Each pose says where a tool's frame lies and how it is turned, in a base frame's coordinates. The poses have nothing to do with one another.
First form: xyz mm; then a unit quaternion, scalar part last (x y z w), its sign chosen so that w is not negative.
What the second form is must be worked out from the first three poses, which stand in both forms.
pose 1, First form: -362.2 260.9 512.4 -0.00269 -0.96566 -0.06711 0.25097
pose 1, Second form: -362.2 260.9 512.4 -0.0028 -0.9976 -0.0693 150.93
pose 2, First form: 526.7 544.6 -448.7 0.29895 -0.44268 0.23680 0.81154
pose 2, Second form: 526.7 544.6 -448.7 0.5116 -0.7576 0.4053 71.51
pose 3, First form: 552.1 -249.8 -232.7 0.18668 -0.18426 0.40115 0.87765
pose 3, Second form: 552.1 -249.8 -232.7 0.3895 -0.3844 0.8370 57.28
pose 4, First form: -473.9 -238.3 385.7 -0.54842 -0.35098 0.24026 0.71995
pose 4, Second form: -473.9 -238.3 385.7 -0.7902 -0.5057 0.3462 87.90
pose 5, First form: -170.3 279.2 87.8 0.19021 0.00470 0.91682 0.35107
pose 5, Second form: -170.3 279.2 87.8 0.2031 0.0050 0.9791 138.89
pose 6, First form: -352.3 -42.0 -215.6 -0.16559 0.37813 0.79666 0.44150
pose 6, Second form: -352.3 -42.0 -215.6 -0.1846 0.4214 0.8879 127.60
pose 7, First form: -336.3 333.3 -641.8 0.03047 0.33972 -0.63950 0.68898
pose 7, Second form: -336.3 333.3 -641.8 0.0420 0.4687 -0.8823 92.90
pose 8, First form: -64.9 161.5 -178.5 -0.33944 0.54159 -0.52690 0.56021
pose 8, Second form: -64.9 161.5 -178.5 -0.4098 0.6538 -0.6361 111.86
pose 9, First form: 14.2 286.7 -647.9 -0.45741 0.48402 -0.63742 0.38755
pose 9, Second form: 14.2 286.7 -647.9 -0.4962 0.5251 -0.6915 134.40
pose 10, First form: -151.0 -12.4 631.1 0.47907 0.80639 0.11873 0.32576
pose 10, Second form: -151.0 -12.4 631.1 0.5067 0.8529 0.1256 141.98
